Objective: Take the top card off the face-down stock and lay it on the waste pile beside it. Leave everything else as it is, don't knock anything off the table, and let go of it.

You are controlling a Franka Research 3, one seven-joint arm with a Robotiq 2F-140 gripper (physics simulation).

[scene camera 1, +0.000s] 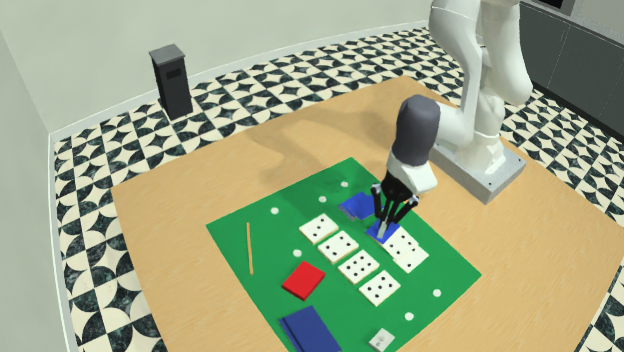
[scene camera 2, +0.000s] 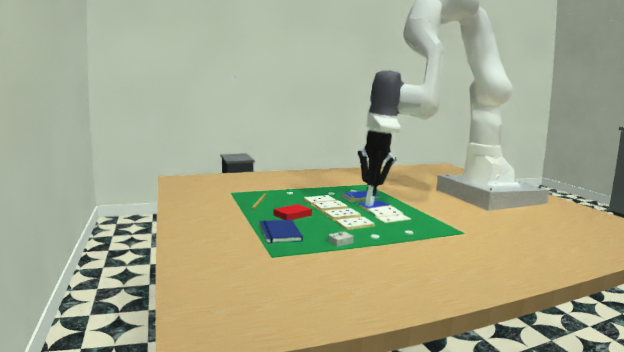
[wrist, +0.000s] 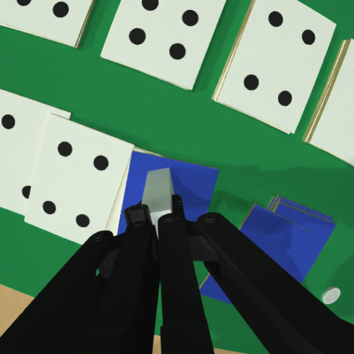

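Note:
The face-down stock (scene camera 1: 361,205) (scene camera 2: 356,196) (wrist: 285,240) is a small pile of blue-backed cards, slightly fanned. A single blue card (scene camera 1: 376,232) (scene camera 2: 381,204) (wrist: 200,185) lies beside it, over the edge of a pale card on the waste side. Face-up cards with black pips (scene camera 1: 401,245) (scene camera 2: 382,211) (wrist: 80,180) lie against that blue card, overlapping one another. My gripper (scene camera 1: 382,231) (scene camera 2: 370,197) (wrist: 161,186) is shut and empty. Its fingertips are at or just above the blue card; whether they touch it I cannot tell. The arm linkage hides the card's near part in the wrist view.
A row of white piles (scene camera 1: 358,266) (scene camera 2: 342,213) (wrist: 162,40) lies alongside. A red box (scene camera 1: 304,280) (scene camera 2: 293,212), a blue book (scene camera 1: 311,330) (scene camera 2: 281,231), a thin stick (scene camera 1: 249,248) (scene camera 2: 259,201), a grey block (scene camera 1: 381,340) (scene camera 2: 341,239) and white discs sit on the green mat (scene camera 1: 230,232) (scene camera 2: 430,229).

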